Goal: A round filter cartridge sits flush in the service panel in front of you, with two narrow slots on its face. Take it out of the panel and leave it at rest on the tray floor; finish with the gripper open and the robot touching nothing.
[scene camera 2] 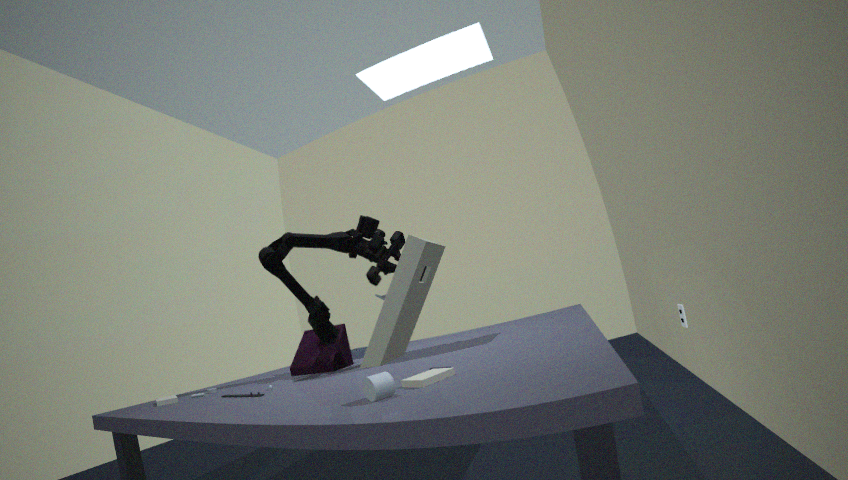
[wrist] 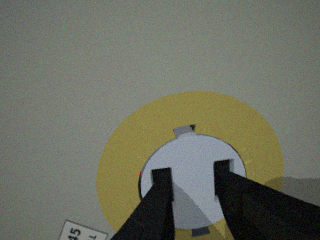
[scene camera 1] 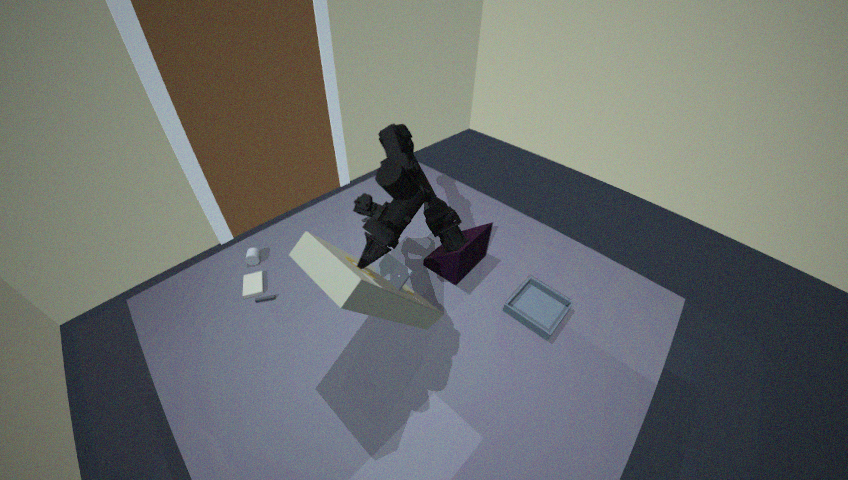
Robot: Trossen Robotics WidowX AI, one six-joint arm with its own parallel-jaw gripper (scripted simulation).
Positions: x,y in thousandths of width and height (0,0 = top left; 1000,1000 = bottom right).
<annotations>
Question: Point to a cream service panel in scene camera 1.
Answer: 392,561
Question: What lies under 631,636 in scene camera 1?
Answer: A tray.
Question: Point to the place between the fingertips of my gripper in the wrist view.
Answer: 598,765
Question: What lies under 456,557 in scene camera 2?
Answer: My gripper.
</annotations>
